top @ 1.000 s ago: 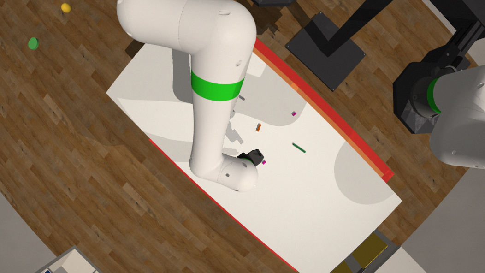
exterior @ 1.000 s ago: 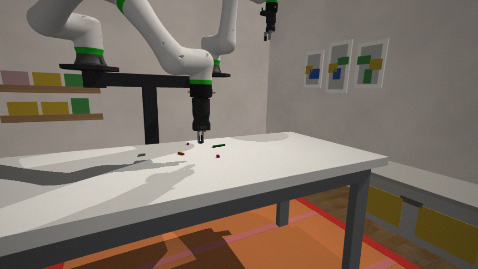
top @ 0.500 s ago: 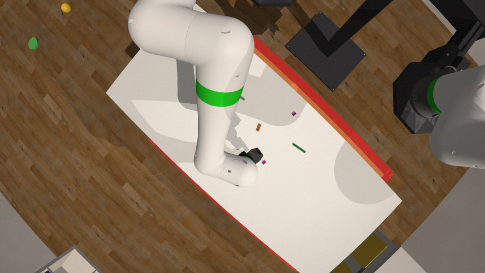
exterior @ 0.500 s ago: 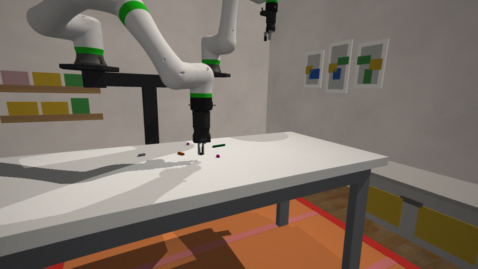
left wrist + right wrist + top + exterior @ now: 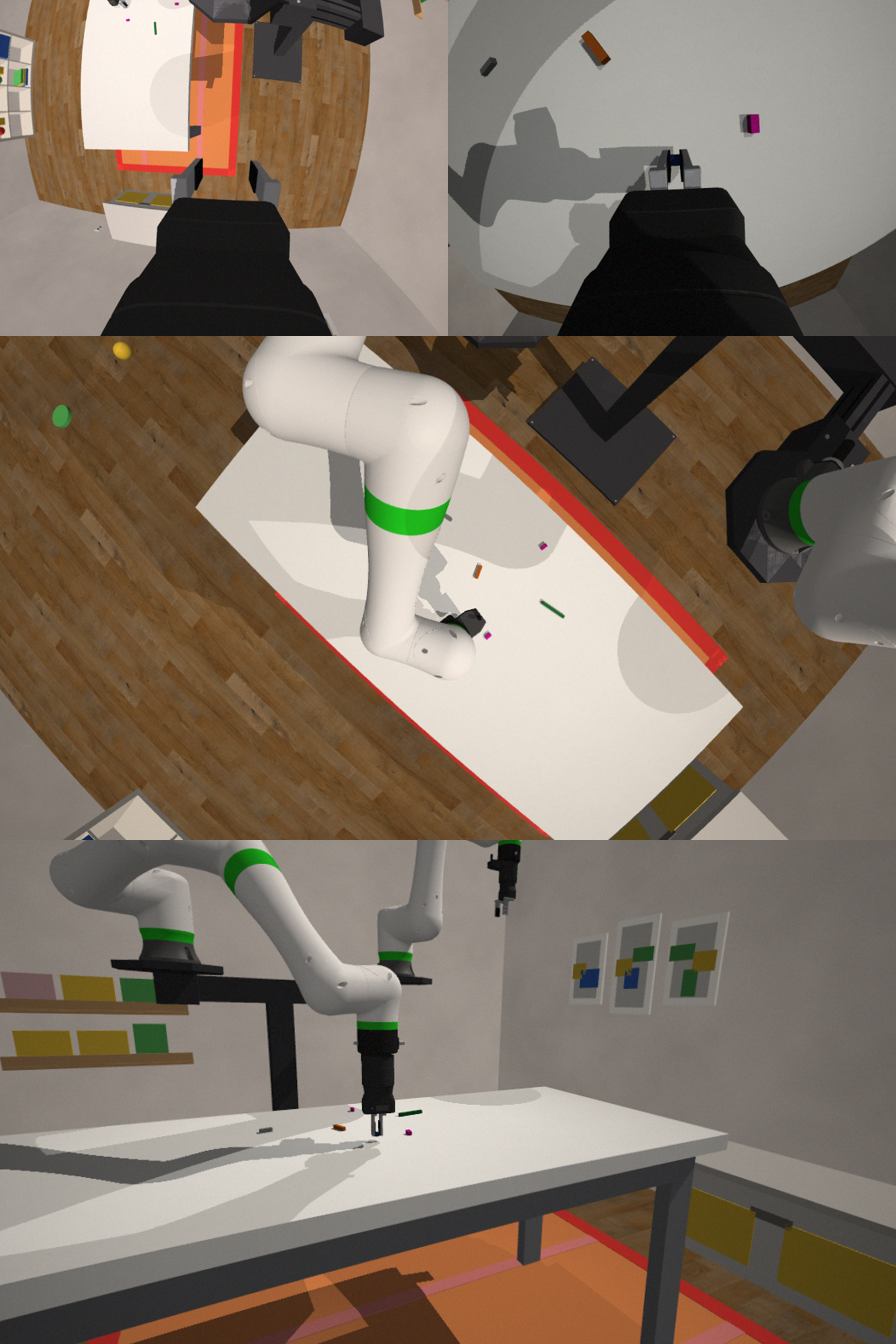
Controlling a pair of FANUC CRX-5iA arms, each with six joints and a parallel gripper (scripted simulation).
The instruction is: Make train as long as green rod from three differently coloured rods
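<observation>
Now: right hand 20 mm above the blue rod. Also, from my right hand: green rod 190 mm behind, 200 mm to the left, 30 mm below; grey rod 210 mm behind, 210 mm to the right, 30 mm below; orange rod 140 mm behind, 40 mm to the right, 30 mm below.
</observation>
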